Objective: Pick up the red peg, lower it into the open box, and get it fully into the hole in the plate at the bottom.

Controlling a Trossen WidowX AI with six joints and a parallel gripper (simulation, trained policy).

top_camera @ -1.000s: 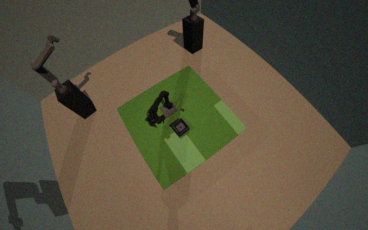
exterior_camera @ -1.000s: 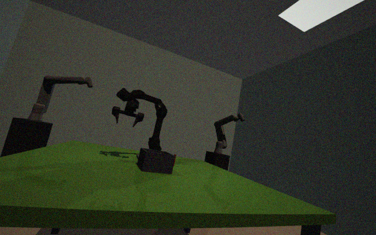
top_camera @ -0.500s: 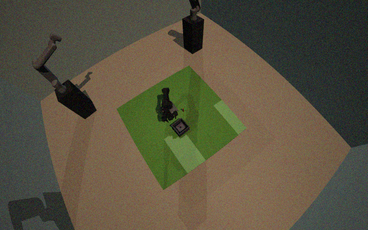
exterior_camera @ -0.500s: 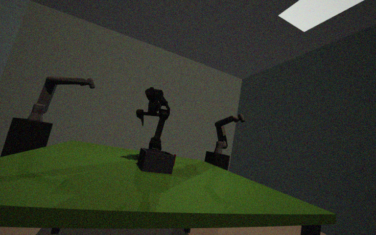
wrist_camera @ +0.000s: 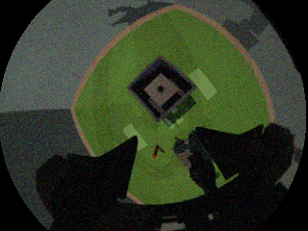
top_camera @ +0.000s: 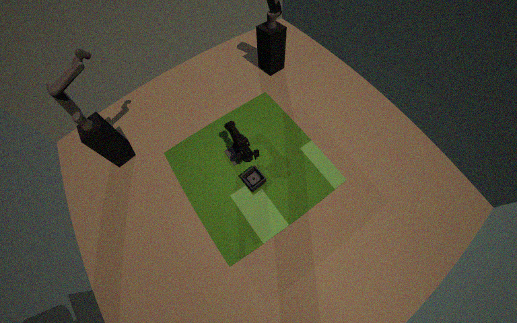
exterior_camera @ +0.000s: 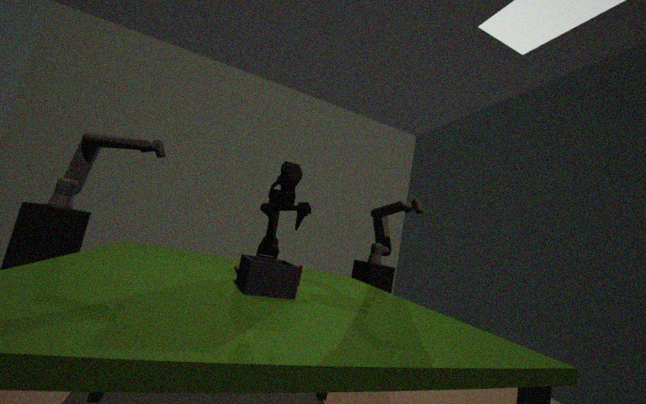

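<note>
The small red peg lies 70 mm behind my gripper tip, 130 mm to the left of it and 170 mm below it. Round my gripper tip: dark box (100 mm ahead, 60 mm to the right, 180 mm below).
</note>
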